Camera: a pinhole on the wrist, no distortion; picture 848 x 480 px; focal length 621.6 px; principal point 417.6 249.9 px. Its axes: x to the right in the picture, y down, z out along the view. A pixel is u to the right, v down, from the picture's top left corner.
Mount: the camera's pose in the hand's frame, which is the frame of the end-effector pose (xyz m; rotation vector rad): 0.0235 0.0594 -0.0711 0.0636 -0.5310 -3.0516
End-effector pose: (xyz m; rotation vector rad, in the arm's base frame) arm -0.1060 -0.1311 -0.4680 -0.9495 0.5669 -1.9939
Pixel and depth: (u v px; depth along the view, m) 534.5 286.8 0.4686
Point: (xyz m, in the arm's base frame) 0.3144 -0.1780 -0.3994
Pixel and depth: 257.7 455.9 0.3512
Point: 0.1312 -0.2683 -0.2910
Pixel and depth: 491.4 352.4 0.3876
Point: 0.2186 -0.1823 -0.3783
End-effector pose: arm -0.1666 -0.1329 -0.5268 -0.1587 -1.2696 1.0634
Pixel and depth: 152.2 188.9 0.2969
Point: -0.4526 -0.0201 -0.4830
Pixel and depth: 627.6 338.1 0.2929
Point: -0.4006 -0.2281 -0.5832
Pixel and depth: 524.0 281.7 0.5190
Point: -0.6228 -0.2707 -0.5675
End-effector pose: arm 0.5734 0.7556 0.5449 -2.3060 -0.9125 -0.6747
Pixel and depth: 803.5 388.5 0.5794
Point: 0.5494 0.8583 -0.0767
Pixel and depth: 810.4 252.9 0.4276
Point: 0.6174 0.7347 0.0886
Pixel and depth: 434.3 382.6 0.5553
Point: 0.7809 0.9902 0.1437
